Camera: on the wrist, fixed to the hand. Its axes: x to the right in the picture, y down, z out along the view.
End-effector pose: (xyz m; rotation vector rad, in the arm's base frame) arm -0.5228 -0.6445 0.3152 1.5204 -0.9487 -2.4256
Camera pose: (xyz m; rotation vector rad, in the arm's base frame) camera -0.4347 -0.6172 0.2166 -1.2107 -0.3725 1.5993
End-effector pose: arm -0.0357 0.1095 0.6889 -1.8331 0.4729 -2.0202
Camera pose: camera -0.1336 0.1835 0.7454 1.6502 0.8248 1.4704
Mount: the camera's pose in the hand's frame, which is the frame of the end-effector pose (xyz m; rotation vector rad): 0.0216 -0.0966 -0.0919 -0.0878 -0.1880 -1.5519
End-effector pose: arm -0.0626 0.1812 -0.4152 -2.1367 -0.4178 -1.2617
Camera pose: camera -0.1668 0.1943 -0.3303 1.4704 1.9533 1.4023
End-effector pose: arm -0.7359 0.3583 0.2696 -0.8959 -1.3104 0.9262
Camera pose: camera -0.6389 0.3402 0.3618 0.2990 -1.6831 -0.2951
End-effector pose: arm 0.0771 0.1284 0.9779 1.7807 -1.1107 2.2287
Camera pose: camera 0.0415 0.2442 1.0376 1.7324 0.2798 1.0127
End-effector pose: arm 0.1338 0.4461 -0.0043 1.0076 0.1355 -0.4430
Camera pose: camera 0.1213 0.4731 -0.1360 0.5921 0.7718 -1.9064
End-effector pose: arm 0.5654 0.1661 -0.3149 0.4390 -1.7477 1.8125
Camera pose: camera 0.6215 0.2580 -0.2334 1.4204 -0.9169 0.5488
